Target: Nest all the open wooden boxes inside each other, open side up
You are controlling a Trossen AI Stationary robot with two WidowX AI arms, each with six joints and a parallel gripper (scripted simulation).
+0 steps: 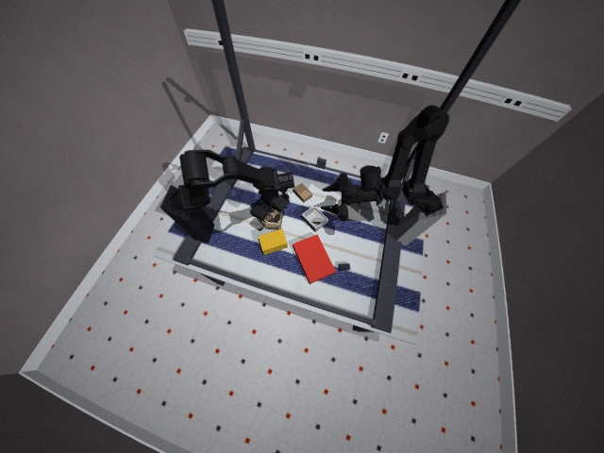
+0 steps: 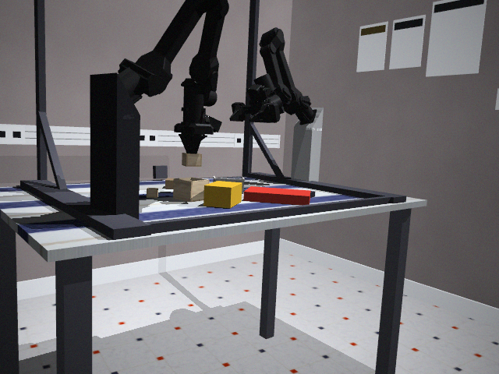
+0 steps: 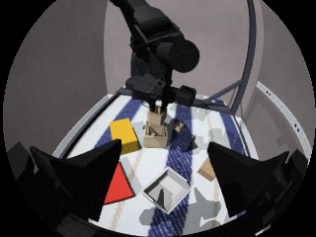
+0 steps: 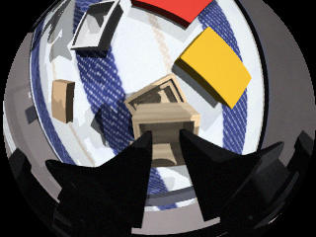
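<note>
Now: the medium wooden box 140 mm below my right hand. Also, from my right hand: white box (200 mm to the left, 130 mm below, 10 mm behind); tiny wooden box (150 mm below, 100 mm behind, 60 mm to the right); brown block (170 mm behind, 140 mm to the left, 140 mm below).
</note>
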